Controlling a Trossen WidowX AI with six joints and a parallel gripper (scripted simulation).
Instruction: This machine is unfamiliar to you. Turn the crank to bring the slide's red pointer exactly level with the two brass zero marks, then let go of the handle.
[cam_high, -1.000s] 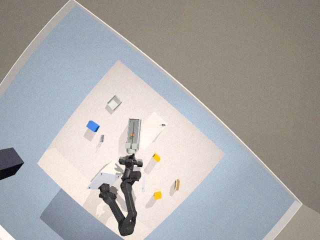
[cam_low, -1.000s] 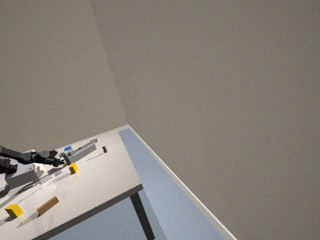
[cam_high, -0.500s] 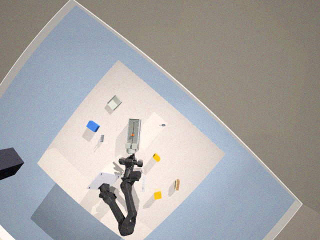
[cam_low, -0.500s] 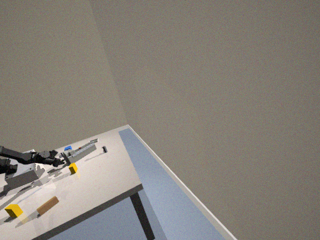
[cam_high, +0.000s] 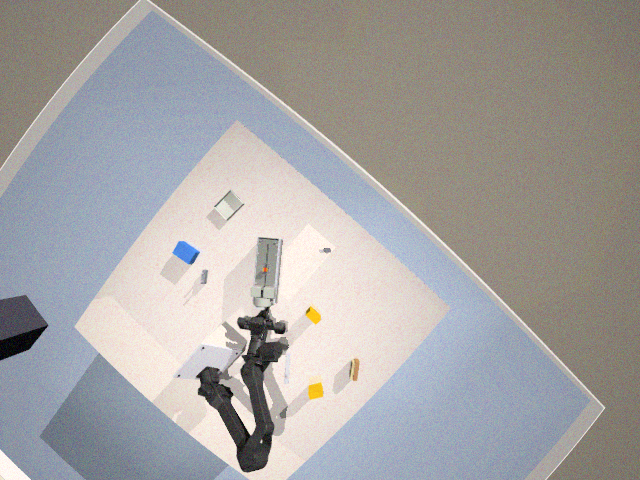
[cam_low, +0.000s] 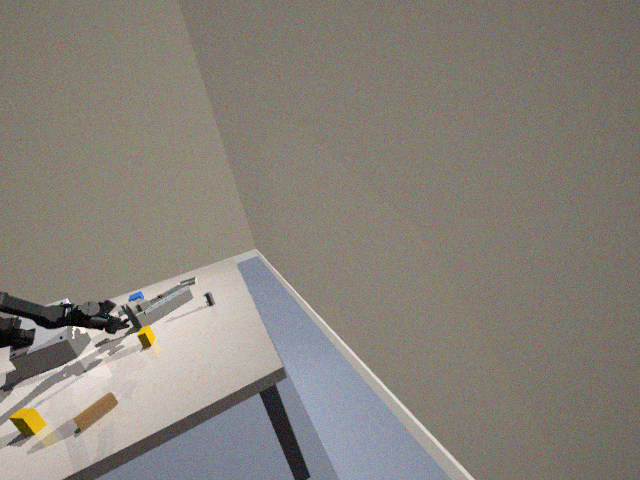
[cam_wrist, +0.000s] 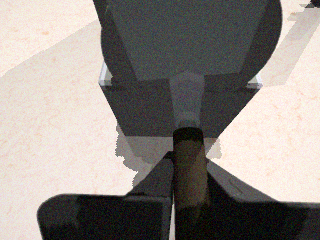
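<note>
Right now my gripper tip is 30 mm below the dark brown crank handle, 10 mm to the left of it and 10 mm past it. From my gripper tip the other things lie so: blue block: 410 mm to the left, 100 mm behind, 10 mm below; then crank: 40 mm above; then red pointer: 120 mm ahead, 110 mm to the left, 50 mm above.
</note>
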